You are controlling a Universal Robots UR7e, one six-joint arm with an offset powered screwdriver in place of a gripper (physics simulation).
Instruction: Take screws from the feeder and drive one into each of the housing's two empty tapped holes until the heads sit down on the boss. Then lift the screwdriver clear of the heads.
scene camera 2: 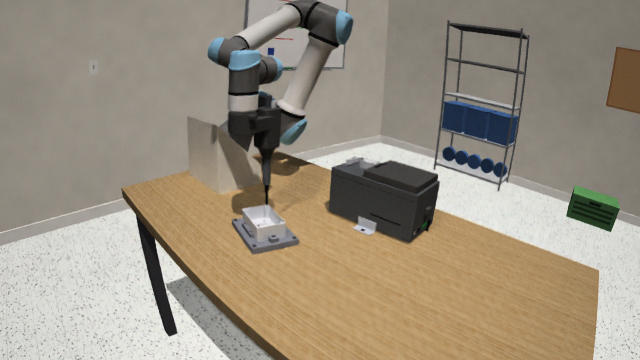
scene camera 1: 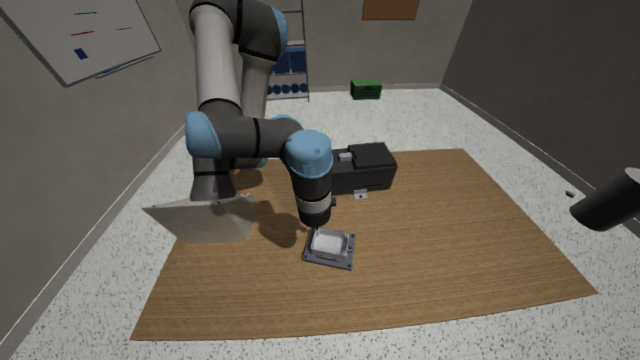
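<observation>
The housing [scene camera 1: 329, 243] [scene camera 2: 272, 231] is a small white open-topped box in a dark grey fixture plate [scene camera 1: 327, 263] [scene camera 2: 260, 246] on the table. My screwdriver [scene camera 1: 315, 229] [scene camera 2: 266, 202] points straight down, its thin bit tip at the housing's back left corner in the scene camera 1 view and at its rear rim in the scene camera 2 view. Whether the tip touches the rim or holds a screw is too small to tell. The holes and any screw heads cannot be made out. The black feeder [scene camera 1: 365, 175] [scene camera 2: 380, 200] stands behind and to the right.
A small metal bracket [scene camera 1: 360, 194] [scene camera 2: 365, 227] sits at the feeder's front foot. A pale upright panel [scene camera 1: 210, 222] [scene camera 2: 202, 155] stands at the left of the wooden table [scene camera 1: 425, 240] [scene camera 2: 400, 290]. A dark cylinder [scene camera 1: 607, 202] juts in at the right. A shelf rack [scene camera 2: 516, 80] stands by the wall.
</observation>
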